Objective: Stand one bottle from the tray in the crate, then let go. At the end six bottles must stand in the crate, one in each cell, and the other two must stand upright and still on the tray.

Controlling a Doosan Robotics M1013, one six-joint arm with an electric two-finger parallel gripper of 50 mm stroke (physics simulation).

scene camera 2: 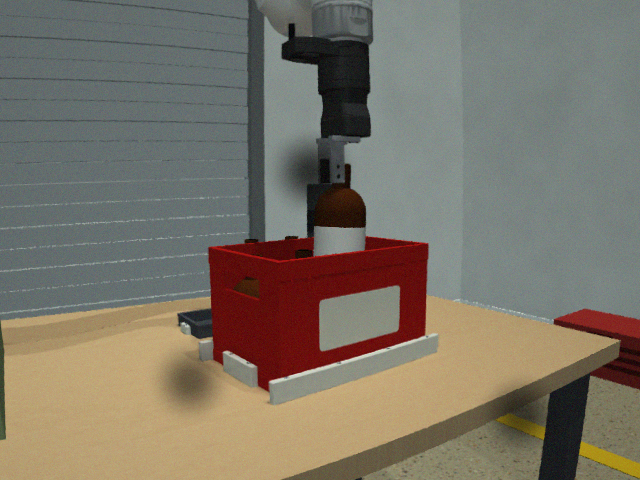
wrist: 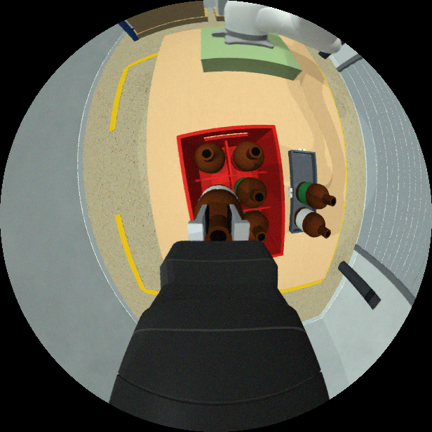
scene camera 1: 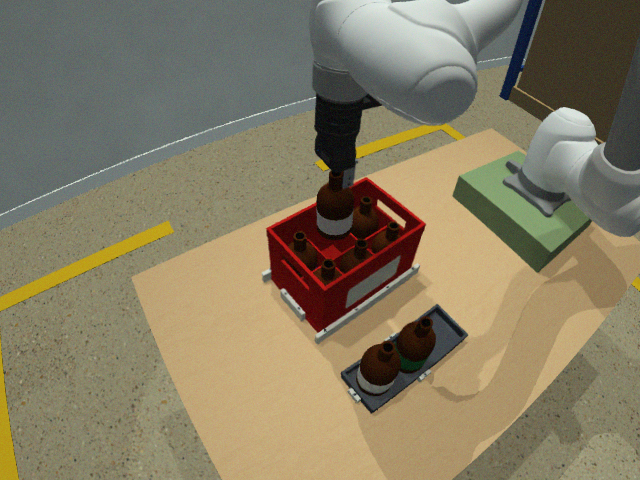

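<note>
My gripper is shut on the neck of a brown bottle with a white label. The bottle is upright over the middle cell of the crate's row farther from the tray. Its label is partly below the rim in scene camera 2, its base raised off the crate floor. The red crate holds several standing brown bottles around that cell. On the dark tray stand a white-labelled bottle and a green-labelled bottle.
Pale rails lie along the crate's base. The tray stands beside the crate's long side. The robot base sits on a green block on the wooden table.
</note>
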